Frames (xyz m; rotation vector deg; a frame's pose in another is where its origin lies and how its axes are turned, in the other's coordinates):
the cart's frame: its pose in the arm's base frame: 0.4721 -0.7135 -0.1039 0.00 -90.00 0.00
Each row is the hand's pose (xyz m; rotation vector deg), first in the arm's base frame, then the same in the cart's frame.
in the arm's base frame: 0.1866 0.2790 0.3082 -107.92 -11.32 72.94
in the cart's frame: 0.4121 0.9925 0.2855 -25.52 35.46 131.94
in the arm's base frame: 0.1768 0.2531 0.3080 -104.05 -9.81 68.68
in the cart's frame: 0.4119 0.9666 0.2953 -26.02 40.61 127.06
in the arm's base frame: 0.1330 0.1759 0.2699 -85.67 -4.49 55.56
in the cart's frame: 0.3738 0.8894 0.3391 -22.78 58.99 106.86
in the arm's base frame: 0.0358 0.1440 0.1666 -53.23 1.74 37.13
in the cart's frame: 0.2705 0.8575 0.4363 -12.57 81.05 70.55
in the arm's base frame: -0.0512 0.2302 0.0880 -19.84 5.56 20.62
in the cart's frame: 0.1919 0.9437 0.5233 0.62 93.48 32.14
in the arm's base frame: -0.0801 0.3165 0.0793 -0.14 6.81 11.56
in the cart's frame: 0.1832 1.0300 0.5522 9.11 96.47 9.34
